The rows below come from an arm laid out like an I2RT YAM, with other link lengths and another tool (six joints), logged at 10 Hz.
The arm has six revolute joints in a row. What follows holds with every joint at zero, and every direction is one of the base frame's.
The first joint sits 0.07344 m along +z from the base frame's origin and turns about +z.
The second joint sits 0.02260 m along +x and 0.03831 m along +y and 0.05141 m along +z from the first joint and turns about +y.
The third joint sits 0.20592 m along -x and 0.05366 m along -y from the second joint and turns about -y.
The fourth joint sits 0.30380 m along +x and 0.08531 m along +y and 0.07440 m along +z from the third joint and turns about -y.
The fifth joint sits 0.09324 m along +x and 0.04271 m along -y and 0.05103 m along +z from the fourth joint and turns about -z.
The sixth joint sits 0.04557 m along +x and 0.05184 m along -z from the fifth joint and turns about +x.
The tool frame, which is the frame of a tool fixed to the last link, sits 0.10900 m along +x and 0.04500 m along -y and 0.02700 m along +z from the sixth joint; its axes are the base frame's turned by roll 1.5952, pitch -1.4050 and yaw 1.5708 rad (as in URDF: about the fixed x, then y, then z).
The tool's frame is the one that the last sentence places.
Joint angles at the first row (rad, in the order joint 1, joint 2, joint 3, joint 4, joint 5, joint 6):
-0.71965, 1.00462, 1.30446, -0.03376, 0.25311, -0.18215
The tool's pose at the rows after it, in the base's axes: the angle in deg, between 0 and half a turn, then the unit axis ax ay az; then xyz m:
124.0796 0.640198 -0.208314 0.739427 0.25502 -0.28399 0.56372
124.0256 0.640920 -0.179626 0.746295 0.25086 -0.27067 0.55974
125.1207 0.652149 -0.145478 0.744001 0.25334 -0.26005 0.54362
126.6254 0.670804 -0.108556 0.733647 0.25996 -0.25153 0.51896
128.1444 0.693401 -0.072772 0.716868 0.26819 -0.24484 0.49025
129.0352 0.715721 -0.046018 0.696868 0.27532 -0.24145 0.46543
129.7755 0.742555 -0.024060 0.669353 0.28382 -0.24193 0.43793
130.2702 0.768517 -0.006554 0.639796 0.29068 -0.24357 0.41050
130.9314 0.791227 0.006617 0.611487 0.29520 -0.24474 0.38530
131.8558 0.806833 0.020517 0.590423 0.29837 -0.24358 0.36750
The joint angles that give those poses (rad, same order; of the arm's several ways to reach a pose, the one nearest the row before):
-0.71963, 0.94243, 1.26439, -0.00895, 0.23062, -0.20887
-0.71964, 0.86460, 1.18923, 0.00363, 0.18636, -0.23518
-0.71965, 0.78337, 1.09505, 0.00133, 0.12647, -0.25769
-0.71964, 0.70286, 0.99086, -0.01124, 0.06200, -0.28592
-0.71965, 0.62999, 0.89132, -0.03454, 0.00287, -0.32140
-0.71967, 0.58271, 0.82191, -0.06429, -0.03377, -0.36030
-0.71965, 0.55711, 0.76579, -0.10015, -0.05550, -0.40456
-0.71968, 0.53846, 0.71509, -0.13486, -0.06430, -0.44919
-0.71967, 0.52090, 0.67198, -0.17263, -0.06735, -0.48581
-0.71966, 0.50602, 0.64525, -0.21038, -0.07802, -0.51442

